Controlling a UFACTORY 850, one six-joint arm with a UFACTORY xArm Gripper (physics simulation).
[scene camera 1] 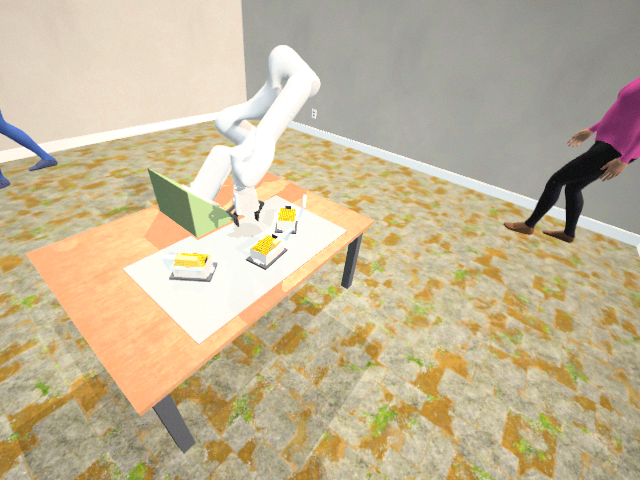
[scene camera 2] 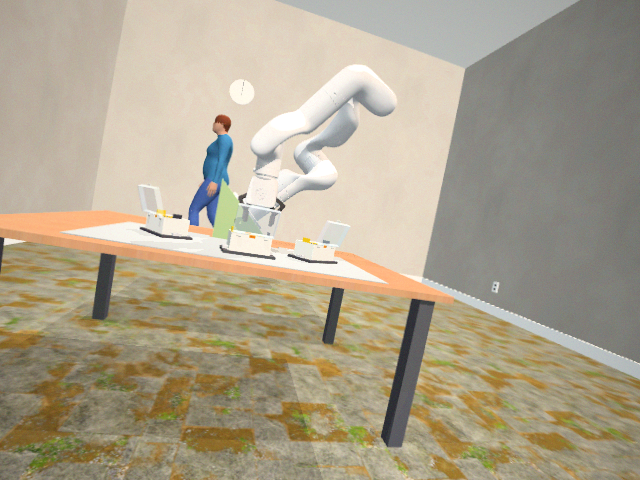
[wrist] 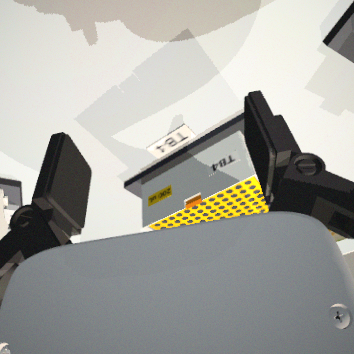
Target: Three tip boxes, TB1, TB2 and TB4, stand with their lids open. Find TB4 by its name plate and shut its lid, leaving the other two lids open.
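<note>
TB4 is the middle box, with yellow tip rack; its name plate reads upside down in the wrist view. Its clear lid stands open; the wrist view does not show it. TB2 is the left box and TB1 the right one, both lids open; their plates are unreadable now. My gripper is open and empty, pointing down low on TB4's name-plate side. In the wrist view its right finger covers TB4's right corner.
A green upright panel stands by the arm's base, left of the gripper. The boxes stand on a pale mat on the wooden table. Dark base edges of the side boxes show at both sides of the wrist view.
</note>
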